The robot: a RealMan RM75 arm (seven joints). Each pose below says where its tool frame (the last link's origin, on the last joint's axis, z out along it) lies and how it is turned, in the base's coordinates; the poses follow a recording.
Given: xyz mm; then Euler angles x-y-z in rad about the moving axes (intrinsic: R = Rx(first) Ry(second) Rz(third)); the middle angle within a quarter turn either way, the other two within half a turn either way.
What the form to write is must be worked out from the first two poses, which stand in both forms.
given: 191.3 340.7 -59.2 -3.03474 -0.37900 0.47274
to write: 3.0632 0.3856 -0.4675 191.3 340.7 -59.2
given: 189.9 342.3 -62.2 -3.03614 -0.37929 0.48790
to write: 3.0556 0.3839 -0.4844 189.9 342.3 -62.2
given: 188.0 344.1 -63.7 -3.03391 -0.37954 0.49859
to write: 3.0533 0.3843 -0.4951 188.0 344.1 -63.7
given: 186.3 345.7 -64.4 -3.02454 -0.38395 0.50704
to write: 3.0565 0.3919 -0.5012 186.3 345.7 -64.4
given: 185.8 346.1 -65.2 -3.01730 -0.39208 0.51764
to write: 3.0547 0.4015 -0.5106 185.8 346.1 -65.2
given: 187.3 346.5 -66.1 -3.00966 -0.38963 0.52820
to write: 3.0587 0.4023 -0.5190 187.3 346.5 -66.1
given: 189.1 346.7 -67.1 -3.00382 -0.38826 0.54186
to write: 3.0592 0.4029 -0.5316 189.1 346.7 -67.1
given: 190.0 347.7 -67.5 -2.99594 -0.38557 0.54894
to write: 3.0650 0.4041 -0.5362 190.0 347.7 -67.5
